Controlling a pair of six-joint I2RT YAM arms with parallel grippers.
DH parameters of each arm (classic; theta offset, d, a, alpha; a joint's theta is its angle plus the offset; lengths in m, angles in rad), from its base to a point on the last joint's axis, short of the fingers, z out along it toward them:
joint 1: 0 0.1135 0.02 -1.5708
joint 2: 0 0 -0.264 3.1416
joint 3: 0.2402 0 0.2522 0
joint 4: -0.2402 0 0.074 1.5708
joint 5: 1.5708 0 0 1.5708
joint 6: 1.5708 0.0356 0 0
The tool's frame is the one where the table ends.
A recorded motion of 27 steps. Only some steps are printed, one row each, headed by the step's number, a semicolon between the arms.
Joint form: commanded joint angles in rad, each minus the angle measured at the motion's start. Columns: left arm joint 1, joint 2, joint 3, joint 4, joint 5, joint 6; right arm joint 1, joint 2, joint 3, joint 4, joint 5, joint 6.
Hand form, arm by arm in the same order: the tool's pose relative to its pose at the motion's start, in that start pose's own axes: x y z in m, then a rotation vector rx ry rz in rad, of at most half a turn. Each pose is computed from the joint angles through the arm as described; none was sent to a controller.
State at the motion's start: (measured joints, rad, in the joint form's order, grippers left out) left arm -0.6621 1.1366 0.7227 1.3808 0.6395 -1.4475; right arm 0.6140 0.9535 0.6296 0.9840 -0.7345 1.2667
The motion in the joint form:
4: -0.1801 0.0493 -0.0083 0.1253 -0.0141 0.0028; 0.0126 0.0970 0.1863 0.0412 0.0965 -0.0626
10: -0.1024 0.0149 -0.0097 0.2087 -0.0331 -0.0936; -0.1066 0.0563 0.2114 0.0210 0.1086 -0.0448
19: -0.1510 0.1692 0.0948 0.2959 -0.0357 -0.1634; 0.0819 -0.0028 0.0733 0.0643 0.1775 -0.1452
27: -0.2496 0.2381 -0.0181 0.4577 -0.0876 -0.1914; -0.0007 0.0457 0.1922 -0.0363 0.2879 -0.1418
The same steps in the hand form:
4: 0.0344 -0.0047 0.0178 0.1533 0.0646 -0.0796; -0.0347 0.0189 0.0305 -0.0718 -0.1171 -0.1387
10: 0.0165 -0.0191 0.0076 0.2023 0.0018 -0.0586; -0.0574 0.0313 0.0138 -0.0266 -0.2061 -0.2119
19: 0.0194 0.0033 0.0315 0.2588 0.0254 -0.1421; -0.0098 0.0289 0.0165 -0.0923 -0.1615 -0.1856
27: 0.0588 0.0194 0.0182 0.2902 0.0257 -0.2588; -0.0436 0.0280 0.0239 0.0203 -0.3021 -0.2027

